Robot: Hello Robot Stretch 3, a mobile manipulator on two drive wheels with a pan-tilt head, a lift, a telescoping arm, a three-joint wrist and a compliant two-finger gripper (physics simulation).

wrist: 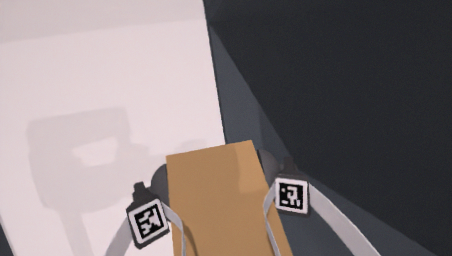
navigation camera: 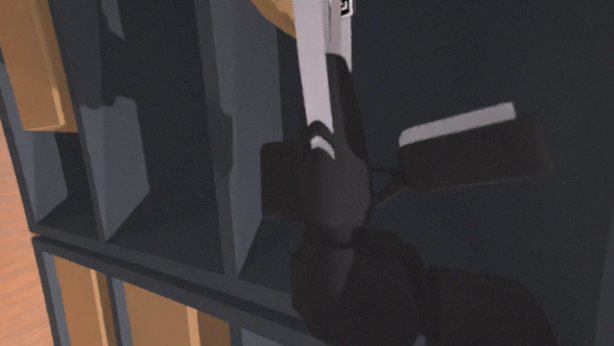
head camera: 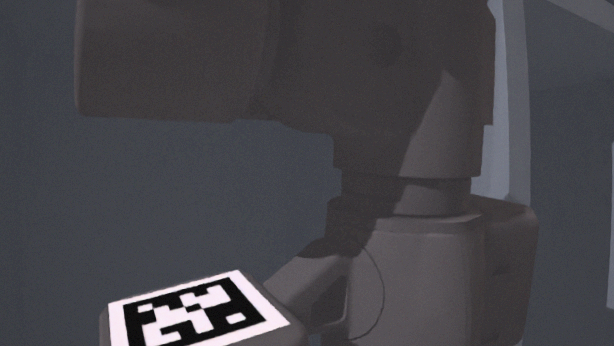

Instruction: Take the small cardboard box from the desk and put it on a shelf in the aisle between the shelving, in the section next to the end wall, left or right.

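Places are measured from the robot's base along level axes (x ahead, y up, z right), in metres.
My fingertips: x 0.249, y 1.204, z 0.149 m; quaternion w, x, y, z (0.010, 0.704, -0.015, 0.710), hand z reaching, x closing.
Note:
Behind a point stands the place of what it marks.
The small cardboard box [wrist: 220, 200] is held between the two fingertips of my gripper [wrist: 215, 174] @[x 0.249, y 1.204, z 0.149 m], at the bottom middle of the wrist view. The gripper is shut on it. In the navigation view the gripper's pale fingers run up out of the top edge, and a brown corner that looks like the same box [navigation camera: 277, 12] @[x 0.168, y 1.169, z 0.146 m] shows beside them. The dark shelving [navigation camera: 225, 200] @[x -0.004, y 0.980, z 0.277 m] [wrist: 240, 110] stands behind the gripper in the navigation view and at the right in the wrist view. The box does not show in the head view, and the desk does not show.
A white wall [wrist: 100, 65] with the arm's shadow fills the left of the wrist view. Other cardboard boxes [navigation camera: 45, 90] @[x 0.279, y 0.307, z 0.265 m] [navigation camera: 80, 295] @[x -0.401, y 0.242, z 0.342 m] [navigation camera: 160, 305] @[x -0.307, y 0.700, z 0.331 m] stand on shelves. Wooden floor [navigation camera: 12, 200] @[x -0.067, y 0.000, z 0.267 m] shows at the left. The wrist [head camera: 420, 280] @[x 0.035, y 1.224, z 0.124 m] is in front of a dark panel [head camera: 175, 190] @[x 0.098, y 1.182, z 0.723 m].

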